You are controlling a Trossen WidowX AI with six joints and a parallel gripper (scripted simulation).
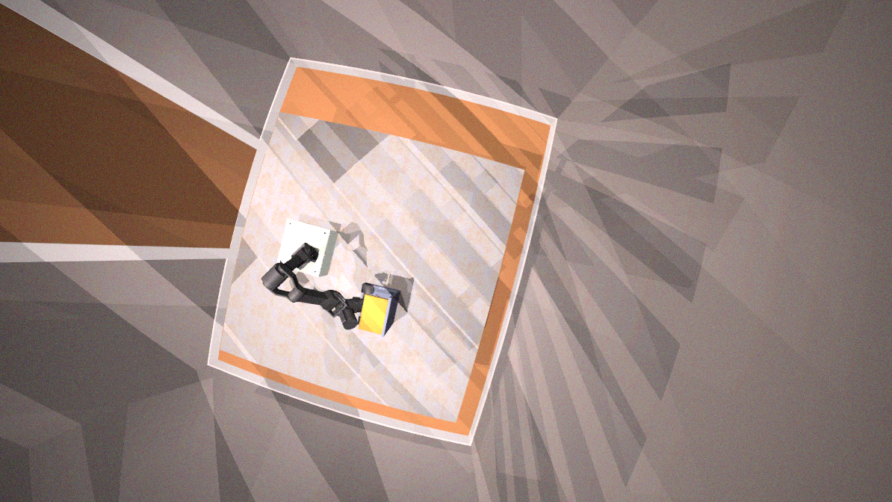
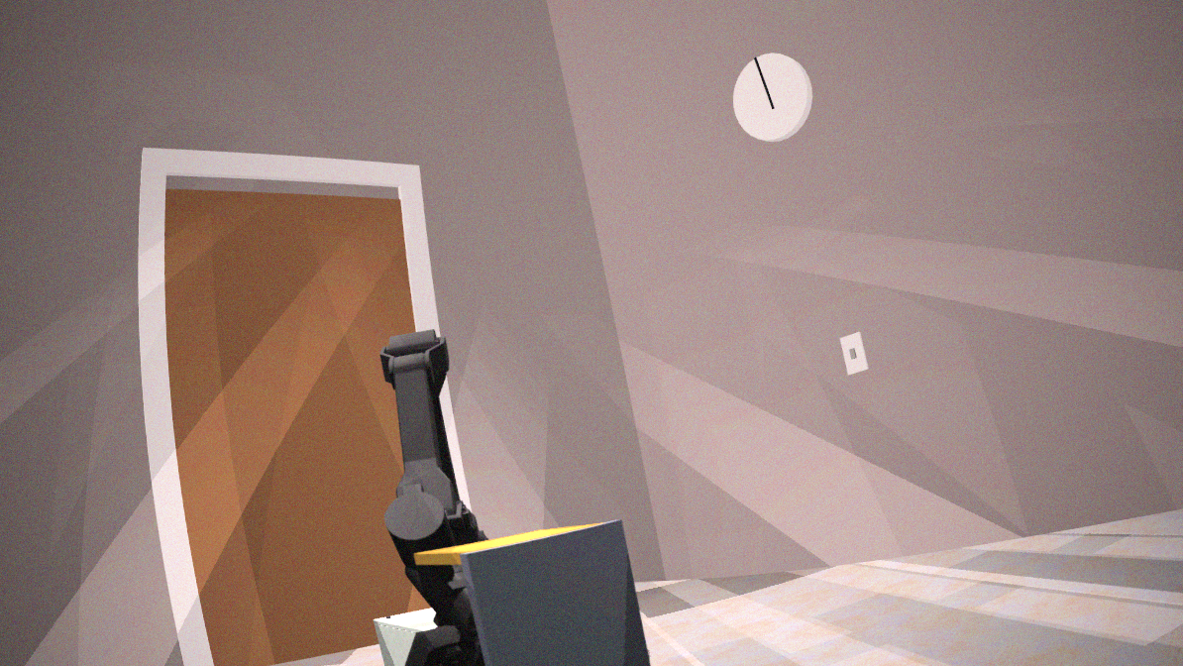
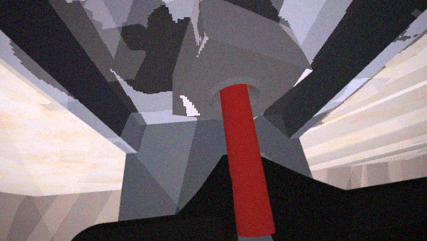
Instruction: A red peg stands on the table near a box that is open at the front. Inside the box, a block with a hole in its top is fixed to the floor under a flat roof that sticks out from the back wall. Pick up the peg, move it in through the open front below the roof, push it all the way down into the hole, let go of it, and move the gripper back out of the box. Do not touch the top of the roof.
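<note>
The red peg is 3 cm behind my gripper tip and 1 cm below it. The rest, counted from my gripper tip: orange roof 15 cm above, 1 cm to the right.
</note>
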